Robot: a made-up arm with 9 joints. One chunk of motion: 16 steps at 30 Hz.
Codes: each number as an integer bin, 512 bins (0 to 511) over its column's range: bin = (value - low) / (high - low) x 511, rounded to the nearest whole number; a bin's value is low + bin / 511 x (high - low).
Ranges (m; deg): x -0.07..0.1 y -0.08..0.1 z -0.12..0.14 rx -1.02..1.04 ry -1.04..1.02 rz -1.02..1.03
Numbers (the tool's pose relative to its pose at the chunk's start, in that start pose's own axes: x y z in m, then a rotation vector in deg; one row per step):
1: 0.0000 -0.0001 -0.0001 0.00 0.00 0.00
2: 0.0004 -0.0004 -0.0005 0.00 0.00 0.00
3: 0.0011 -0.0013 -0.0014 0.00 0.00 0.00
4: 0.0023 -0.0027 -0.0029 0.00 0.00 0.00
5: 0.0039 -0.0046 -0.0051 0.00 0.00 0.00
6: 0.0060 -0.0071 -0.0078 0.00 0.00 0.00
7: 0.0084 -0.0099 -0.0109 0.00 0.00 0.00
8: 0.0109 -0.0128 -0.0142 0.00 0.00 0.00
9: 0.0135 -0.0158 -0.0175 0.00 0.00 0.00
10: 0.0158 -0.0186 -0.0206 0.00 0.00 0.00
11: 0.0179 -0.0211 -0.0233 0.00 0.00 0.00
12: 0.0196 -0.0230 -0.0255 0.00 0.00 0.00
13: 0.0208 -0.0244 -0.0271 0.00 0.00 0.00
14: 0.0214 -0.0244 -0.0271 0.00 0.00 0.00
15: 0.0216 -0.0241 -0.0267 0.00 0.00 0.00
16: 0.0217 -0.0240 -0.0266 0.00 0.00 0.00
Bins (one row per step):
1: 210 227 236 253 258 254
2: 212 226 235 253 258 254
3: 214 223 233 253 258 254
4: 217 219 230 253 258 254
5: 222 214 226 253 258 254
6: 228 207 221 253 258 254
7: 236 199 214 253 258 254
8: 243 191 208 253 258 254
9: 251 182 201 253 258 254
10: 258 174 195 253 258 254
11: 264 167 190 253 258 254
12: 269 162 186 253 258 254
13: 273 158 183 253 258 254
14: 275 158 183 253 258 254
15: 275 159 183 253 258 254
16: 276 159 184 253 258 254

